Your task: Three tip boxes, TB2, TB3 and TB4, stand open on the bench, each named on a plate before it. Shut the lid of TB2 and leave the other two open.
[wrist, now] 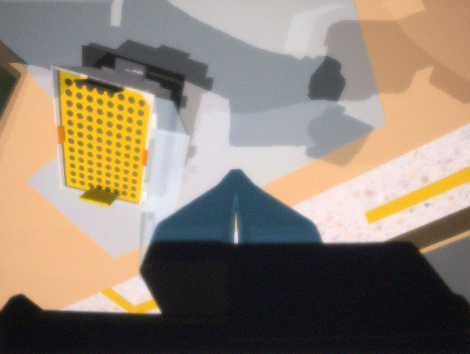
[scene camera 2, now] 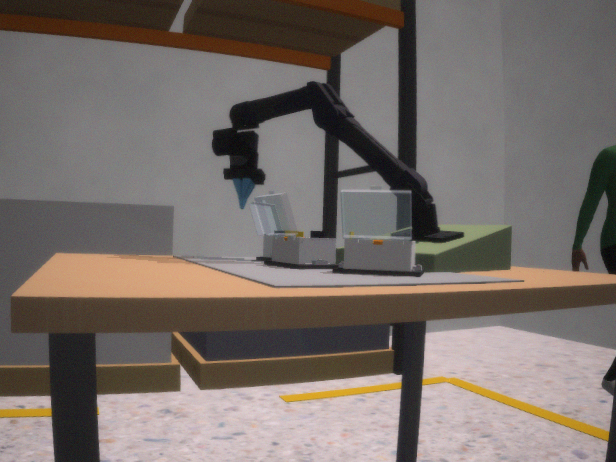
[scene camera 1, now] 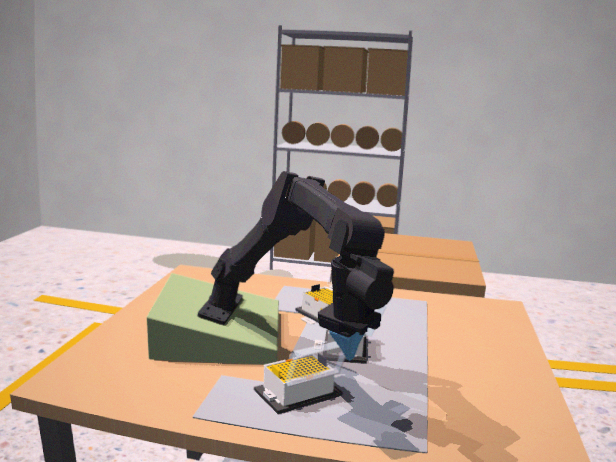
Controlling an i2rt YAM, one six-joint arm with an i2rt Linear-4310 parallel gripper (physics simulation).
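Pixels of known places: gripper, between the fingertips: [wrist: 235, 177] [scene camera 2: 241, 208] [scene camera 1: 350, 359]; arm's base, origin of its link: [scene camera 2: 426, 237] [scene camera 1: 220, 306].
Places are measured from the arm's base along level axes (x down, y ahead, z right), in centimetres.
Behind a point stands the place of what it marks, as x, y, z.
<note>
Three white tip boxes with yellow racks and clear lids stand in a row; the names on their plates are not legible. The near box [scene camera 1: 307, 390] [scene camera 2: 377, 256] has its lid [scene camera 2: 376, 214] @(-3.5, 30.8, -22.9) upright. The middle box [scene camera 2: 311, 251] @(3.6, 33.3, -4.6) is partly hidden behind the fingers in scene camera 1. The far box [scene camera 1: 309, 302] [scene camera 2: 267, 246] is partly hidden by the arm. Two tilted lids show over these two in scene camera 2. In the wrist view one open box [wrist: 102, 140] @(1.3, 24.1, 24.9) has its lid [wrist: 167, 160] @(-7.4, 32.4, 28.7) on its right. My gripper [scene camera 1: 349, 358] @(-5.9, 34.4, 32.2) [scene camera 2: 242, 207] @(-5.9, 34.4, 32.2) [wrist: 235, 177] @(-5.9, 34.4, 32.2) is shut and empty, beside the tilted lids in scene camera 2.
The boxes stand on a grey mat [scene camera 1: 225, 400] @(7.0, 9.8, 31.7) [scene camera 2: 280, 280] @(7.0, 50.9, -28.5) on the wooden bench [scene camera 1: 125, 395] @(7.3, -10.9, 35.0) [scene camera 2: 125, 290] @(7.3, 73.9, -36.8). A green wedge block [scene camera 1: 200, 340] @(1.7, -0.2, 16.5) [scene camera 2: 470, 255] @(3.7, -0.4, -14.7) carries the arm's base. A shelf rack [scene camera 1: 276, 125] stands behind the bench. A person in green [scene camera 2: 602, 210] stands at the right.
</note>
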